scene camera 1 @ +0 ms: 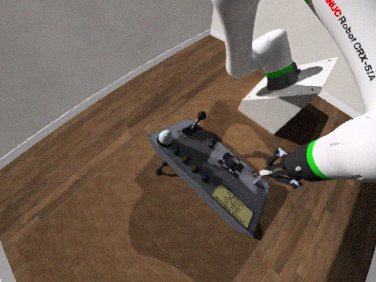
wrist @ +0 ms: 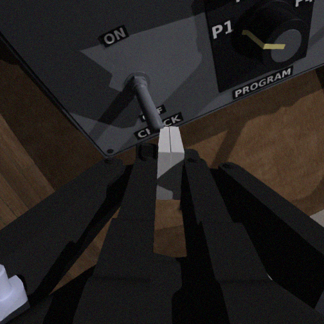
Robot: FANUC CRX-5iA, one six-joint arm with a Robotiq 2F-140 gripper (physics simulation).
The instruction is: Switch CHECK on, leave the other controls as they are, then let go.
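Where they show: gripper, fingertip midpoint: (scene camera 1: 263, 172); arm's base, link origin: (scene camera 1: 281, 83).
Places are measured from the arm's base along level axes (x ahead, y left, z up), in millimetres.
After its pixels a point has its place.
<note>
The CHECK switch (scene camera 1: 258, 178) {x 474, y 184, z -74 mm} (wrist: 146, 102) is a grey toggle lever at the near right end of the grey control panel (scene camera 1: 200, 189) {x 675, y 44, z -33 mm} (wrist: 50, 30). In the wrist view the lever leans down toward the OFF label, away from the ON label (wrist: 114, 36). My gripper (scene camera 1: 263, 173) {x 440, y 185, z -73 mm} (wrist: 168, 143) is shut with nothing between its pale fingertips. The tips are right at the free end of the lever, on its OFF side, and cover part of the CHECK label (wrist: 172, 120). Whether they touch the lever is hard to tell.
The PROGRAM knob (scene camera 1: 231, 162) {x 501, y 63, z -67 mm} (wrist: 280, 42) is beside the switch, its yellow mark near P1. Farther along are coloured buttons, a white dome (scene camera 1: 165, 137) {x 639, y -171, z 23 mm} and a black-balled lever (scene camera 1: 201, 116) {x 440, y -165, z -36 mm}. A yellow label plate (scene camera 1: 233, 206) {x 641, y 161, z -18 mm} is on the panel. The white robot pedestal (scene camera 1: 265, 112) {x 143, y 31, z -91 mm} stands behind.
</note>
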